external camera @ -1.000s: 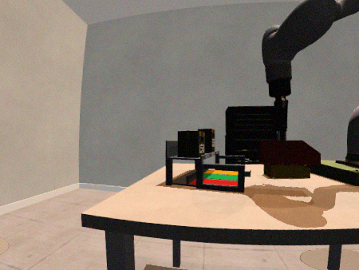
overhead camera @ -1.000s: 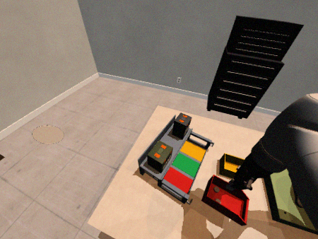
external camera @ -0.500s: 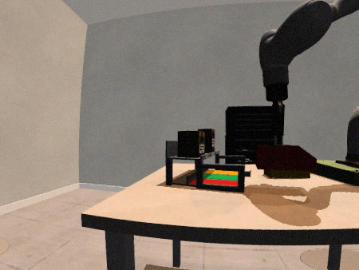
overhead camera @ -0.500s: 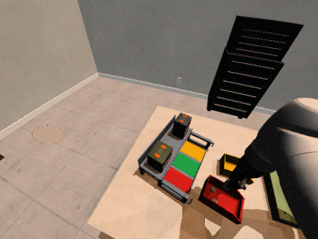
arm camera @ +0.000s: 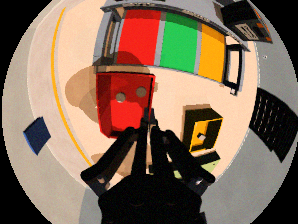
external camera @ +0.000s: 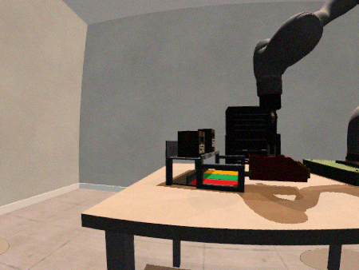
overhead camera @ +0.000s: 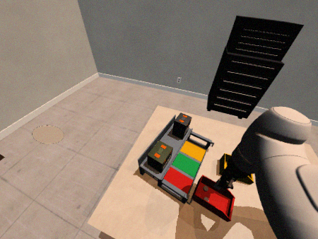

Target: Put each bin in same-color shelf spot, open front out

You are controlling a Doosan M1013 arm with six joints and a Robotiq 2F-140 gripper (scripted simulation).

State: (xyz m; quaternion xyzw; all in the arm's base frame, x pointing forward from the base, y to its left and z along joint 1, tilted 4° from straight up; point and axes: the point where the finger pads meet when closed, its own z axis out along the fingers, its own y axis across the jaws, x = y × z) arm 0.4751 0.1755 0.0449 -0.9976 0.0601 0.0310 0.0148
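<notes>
My hand is 5 cm to the right of the red bin and 4 cm above it. The rest, counted from my hand: yellow bin 11 cm behind, 17 cm to the right, 7 cm below; then dark box 26 cm ahead, 22 cm to the right, 5 cm above.
</notes>
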